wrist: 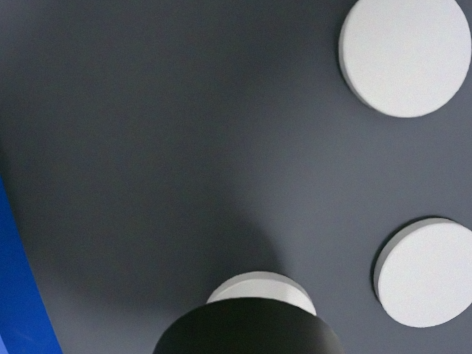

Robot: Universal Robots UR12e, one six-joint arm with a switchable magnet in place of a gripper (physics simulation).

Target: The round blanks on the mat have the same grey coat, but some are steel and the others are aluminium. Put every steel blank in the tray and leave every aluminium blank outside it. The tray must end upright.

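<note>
My dark round magnet (249, 330) shows at the bottom centre, low over a pale grey round blank (260, 286). The far edge of that blank sticks out past the magnet; the rest is hidden. I cannot tell whether the two touch or whether the magnet holds it. A larger-looking blank (406, 52) lies flat at the upper right, cut by the top edge of the view. Another blank (427, 275) lies flat at the lower right, cut by the right edge. Part of the blue tray (27, 285) shows at the lower left. The coats look alike, so the metal cannot be told.
The dark grey mat (150, 150) lies under the blanks. The tray's side wall runs slanting along the lower left edge of the view, to the left of the magnet. A soft shadow falls on the mat around the magnet.
</note>
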